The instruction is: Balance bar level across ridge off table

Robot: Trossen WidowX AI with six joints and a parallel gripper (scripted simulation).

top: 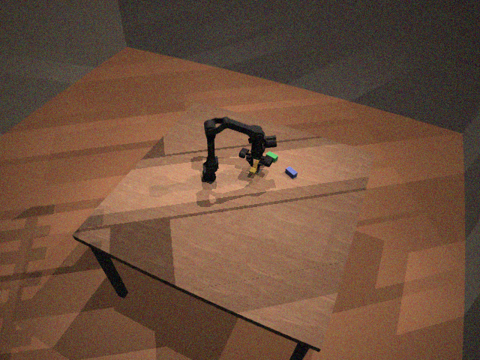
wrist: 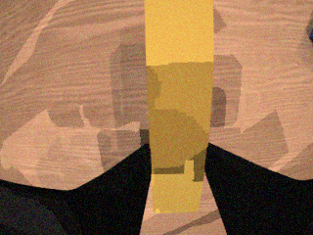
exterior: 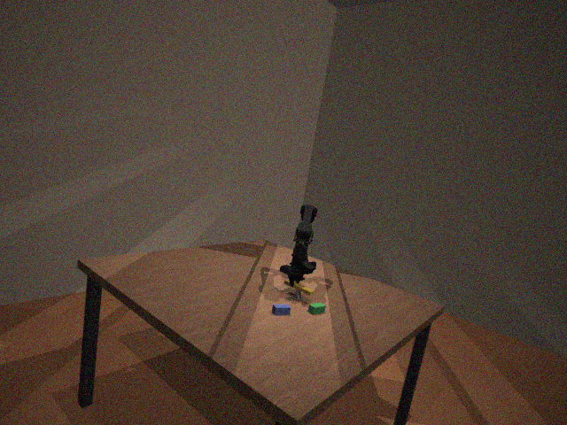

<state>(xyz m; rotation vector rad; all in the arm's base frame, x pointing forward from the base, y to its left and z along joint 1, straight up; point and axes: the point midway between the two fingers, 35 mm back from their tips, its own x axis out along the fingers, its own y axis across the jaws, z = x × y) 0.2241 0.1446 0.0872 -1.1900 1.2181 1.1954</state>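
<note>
Right now the yellow bar is 30 mm to the left of my gripper tip. The rest, counted from my gripper tip: blue block (190 mm ahead, 90 mm to the left, 40 mm below); green block (160 mm to the left, 40 mm below, 40 mm ahead).
</note>
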